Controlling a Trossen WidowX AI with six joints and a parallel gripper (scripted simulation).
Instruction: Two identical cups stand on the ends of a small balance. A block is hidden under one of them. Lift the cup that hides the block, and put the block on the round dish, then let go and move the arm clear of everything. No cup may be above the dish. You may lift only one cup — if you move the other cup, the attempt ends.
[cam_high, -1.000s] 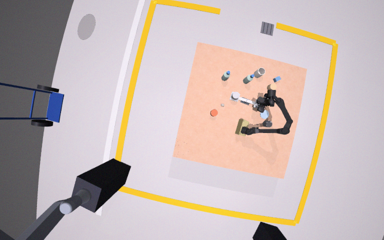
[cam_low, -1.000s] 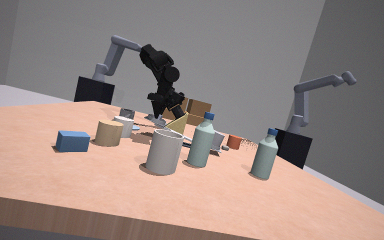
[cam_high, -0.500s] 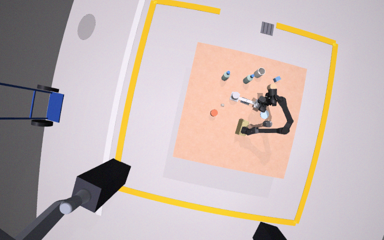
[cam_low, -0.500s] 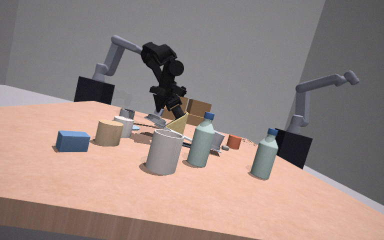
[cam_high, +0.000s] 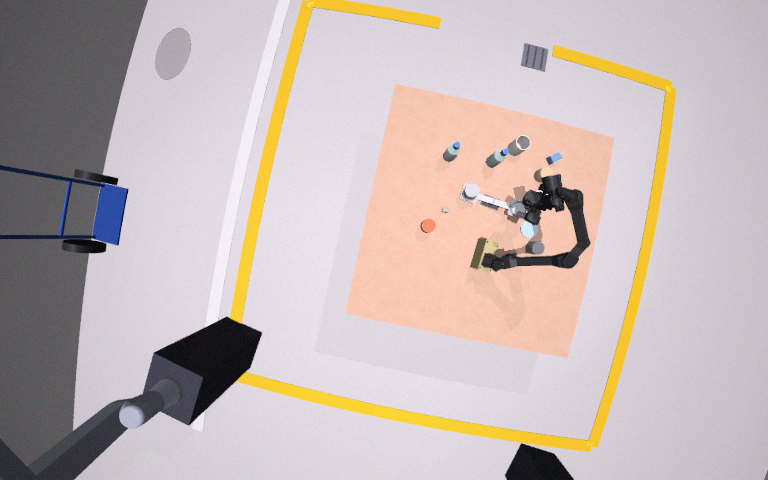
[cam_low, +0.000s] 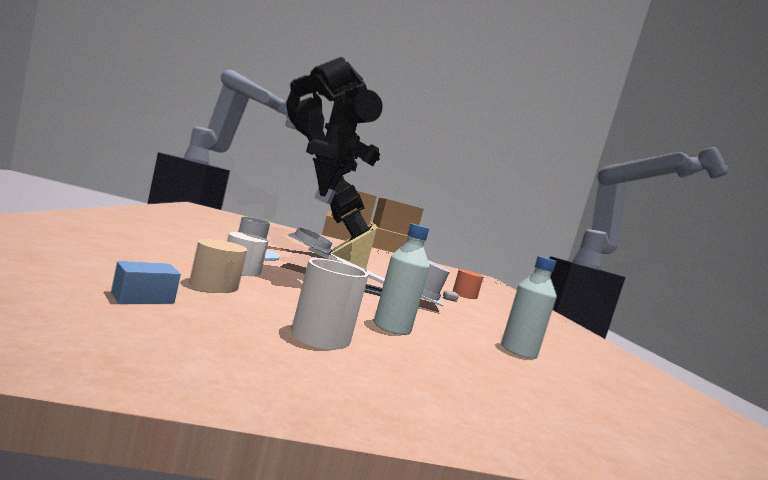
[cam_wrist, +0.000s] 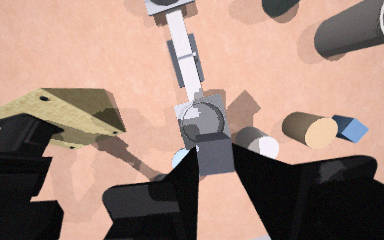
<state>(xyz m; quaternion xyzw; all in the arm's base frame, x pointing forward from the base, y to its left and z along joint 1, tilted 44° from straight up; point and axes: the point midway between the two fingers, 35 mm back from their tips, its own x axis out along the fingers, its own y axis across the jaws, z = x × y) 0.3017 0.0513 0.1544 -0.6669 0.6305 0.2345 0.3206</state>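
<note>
The round pale blue dish lies 17 cm below my gripper tip, 13 cm to the right of it and 6 cm behind it. From my gripper tip the other things lie so: grey cup (20 cm to the right, 15 cm behind, 13 cm below); then small block (right at my gripper tip); then white cylinder (13 cm below, 11 cm to the right, 11 cm ahead).
</note>
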